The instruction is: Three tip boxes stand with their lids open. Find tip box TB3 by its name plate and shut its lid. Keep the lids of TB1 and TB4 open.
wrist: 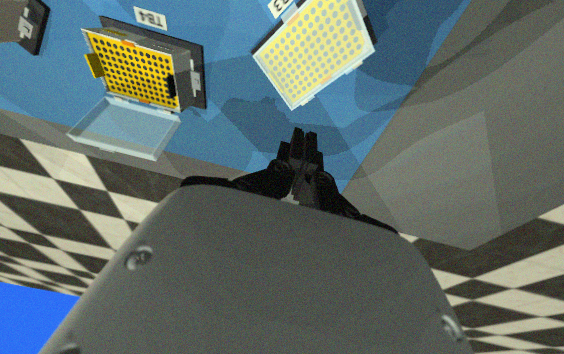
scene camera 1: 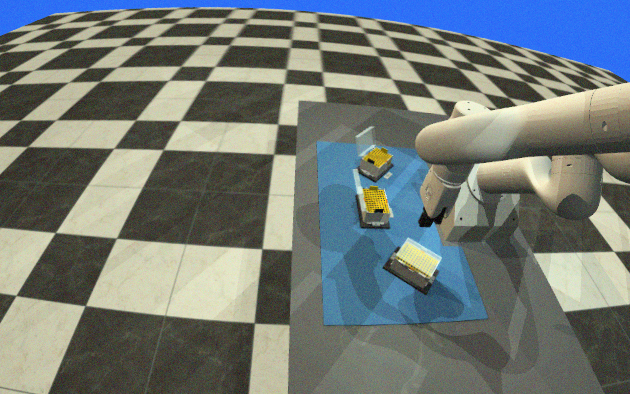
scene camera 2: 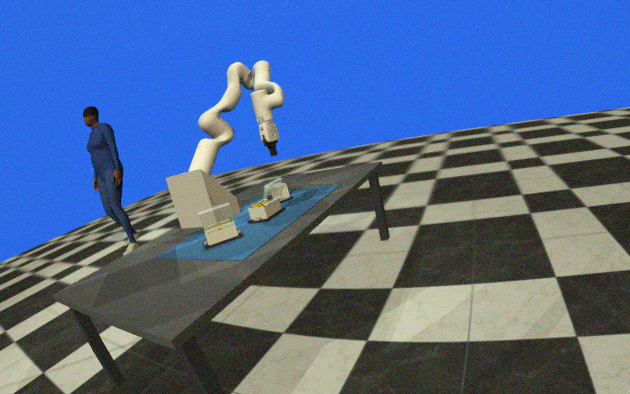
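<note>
Tip box TB3 [scene camera 1: 412,262] [scene camera 2: 278,191] [wrist: 314,52] has its translucent lid lying flat over the yellow rack; it looks shut. Its name plate [wrist: 279,7] is partly cut off in the wrist view. Tip box TB4 [scene camera 1: 375,202] [scene camera 2: 265,209] [wrist: 137,67], in the middle, has its lid [scene camera 1: 358,181] [wrist: 125,126] open. The third box [scene camera 1: 376,162] [scene camera 2: 221,233] [wrist: 15,22], TB1 by elimination, has its lid [scene camera 1: 365,140] [scene camera 2: 214,213] raised. My gripper [scene camera 1: 425,222] [scene camera 2: 273,152] [wrist: 299,146] is shut and empty, above the mat and apart from the boxes.
The boxes stand on a blue mat [scene camera 1: 340,300] [scene camera 2: 235,252] on a grey table [scene camera 1: 320,360] [scene camera 2: 145,305]. The robot's pale base block [scene camera 1: 462,227] [scene camera 2: 187,200] stands beside the mat. A person in blue [scene camera 2: 105,155] stands behind the table in scene camera 2.
</note>
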